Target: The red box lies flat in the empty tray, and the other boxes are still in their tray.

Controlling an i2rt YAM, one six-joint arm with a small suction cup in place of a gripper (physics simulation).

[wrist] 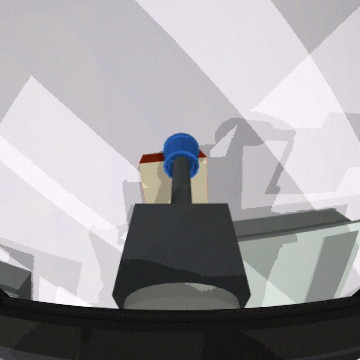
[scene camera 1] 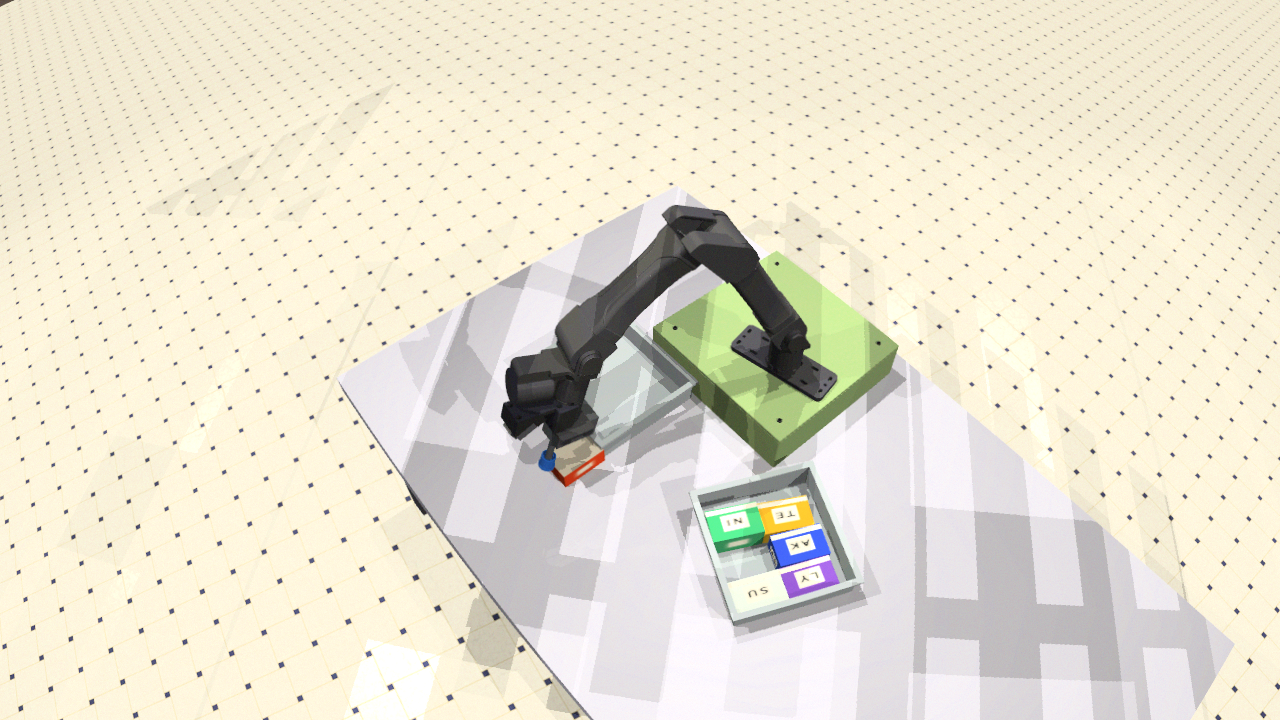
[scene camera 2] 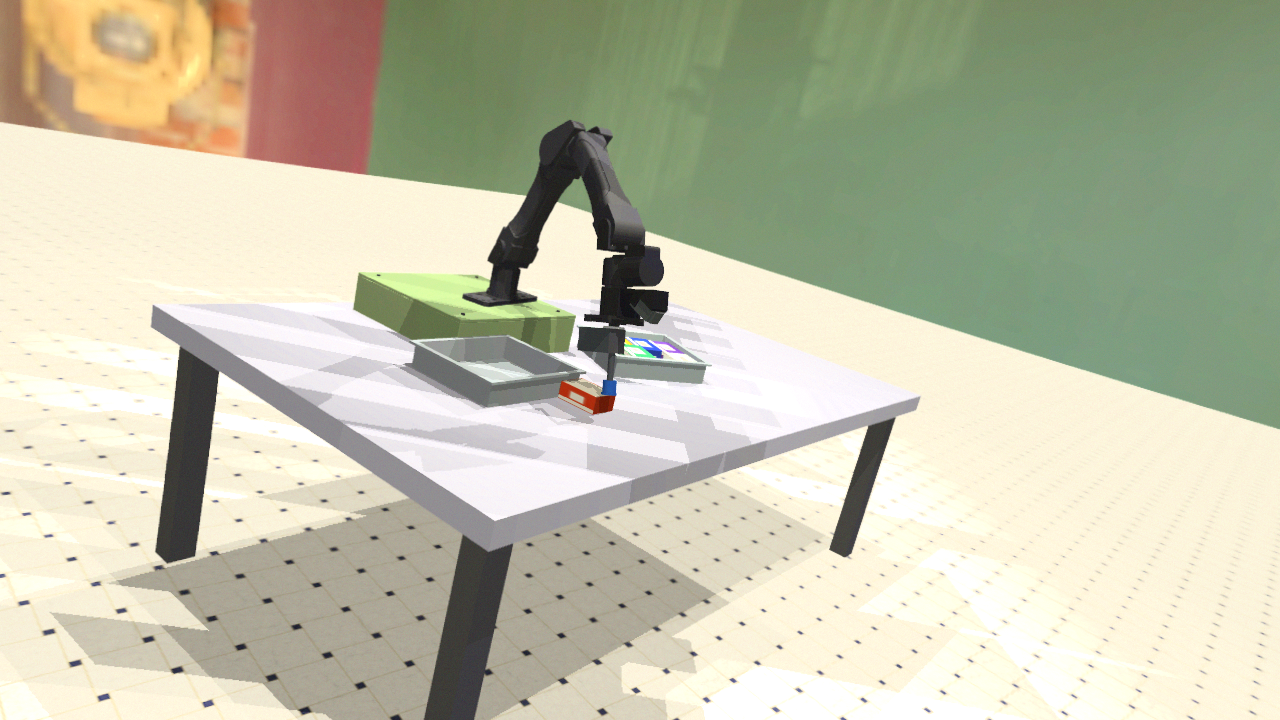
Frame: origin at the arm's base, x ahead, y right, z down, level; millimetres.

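Where they show: hand, tool point: (wrist: pixel 180 149) (scene camera 1: pixel 546 464) (scene camera 2: pixel 608 394); arm's base, link origin: (scene camera 1: pixel 783 363) (scene camera 2: pixel 501 299).
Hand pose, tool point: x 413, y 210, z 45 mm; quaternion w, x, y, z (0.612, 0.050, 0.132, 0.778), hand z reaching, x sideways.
Each offset is from my tool point to the top centre of the thing.
The red box {dx -52, dy -17, dz +7 mm} (scene camera 1: pixel 580 465) (scene camera 2: pixel 583 396) (wrist: pixel 153 182) lies flat on the table, just outside the near corner of the empty grey tray {dx -218, dy +45, dz -9 mm} (scene camera 1: pixel 670 369) (scene camera 2: pixel 465 380) (wrist: pixel 286 223). Its beige face is up. My blue suction cup (scene camera 1: pixel 545 463) (scene camera 2: pixel 609 387) (wrist: pixel 181 153) is low at the box's far end, at its edge and not on its top face. The box rests on the table and is not lifted. The second tray {dx -129, dy -392, dz -9 mm} (scene camera 1: pixel 779 612) (scene camera 2: pixel 666 369) holds the green {dx -111, dy -321, dz -9 mm} (scene camera 1: pixel 733 525), orange {dx -180, dy -378, dz +2 mm} (scene camera 1: pixel 786 515), blue {dx -147, dy -431, dz +0 mm} (scene camera 1: pixel 799 545), purple {dx -107, dy -477, dz +1 mm} (scene camera 1: pixel 810 577) and white {dx -35, dy -425, dz +0 mm} (scene camera 1: pixel 756 593) boxes.
The arm stands on a green base block (scene camera 1: pixel 832 330) (scene camera 2: pixel 402 300) behind the trays. The table's edge (scene camera 1: pixel 376 420) is a short way beyond the red box.
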